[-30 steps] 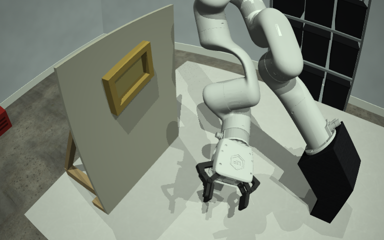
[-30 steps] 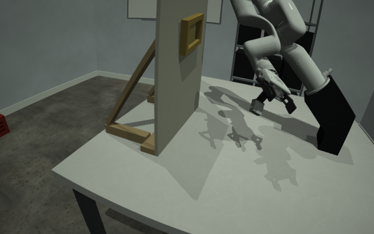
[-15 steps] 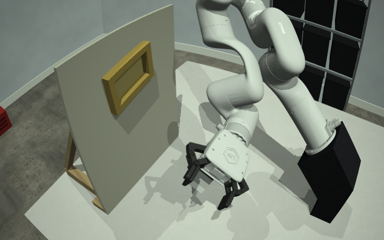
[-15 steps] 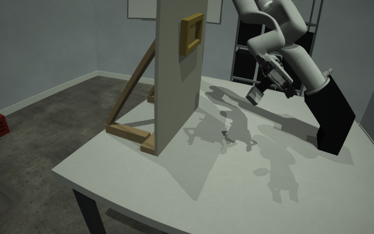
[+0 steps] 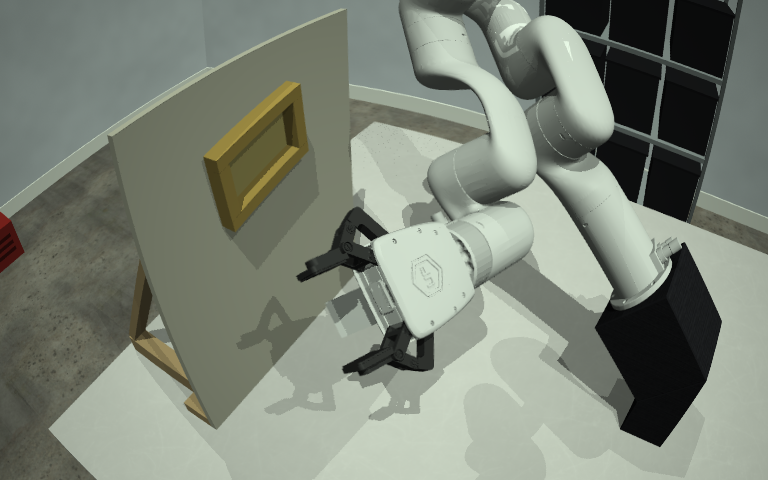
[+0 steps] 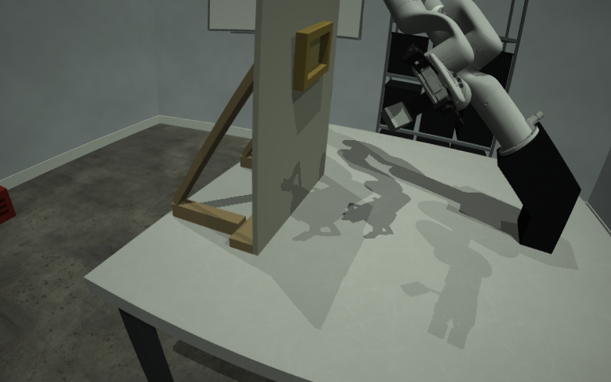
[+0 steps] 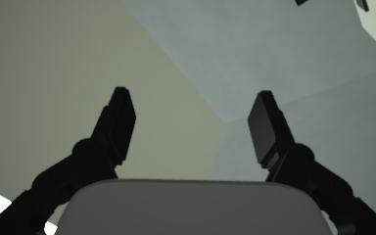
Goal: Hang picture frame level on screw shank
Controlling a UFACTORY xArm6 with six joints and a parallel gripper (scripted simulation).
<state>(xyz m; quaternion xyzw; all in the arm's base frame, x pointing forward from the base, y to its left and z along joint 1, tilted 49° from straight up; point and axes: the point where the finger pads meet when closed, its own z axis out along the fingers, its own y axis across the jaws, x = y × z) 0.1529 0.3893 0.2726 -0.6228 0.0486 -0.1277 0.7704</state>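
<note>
My hand is 19 cm short of the yellow-brown picture frame and 27 cm to the left of it. Round my hand: beige wall board (20 cm ahead, 29 cm to the right, 13 cm below).
</note>
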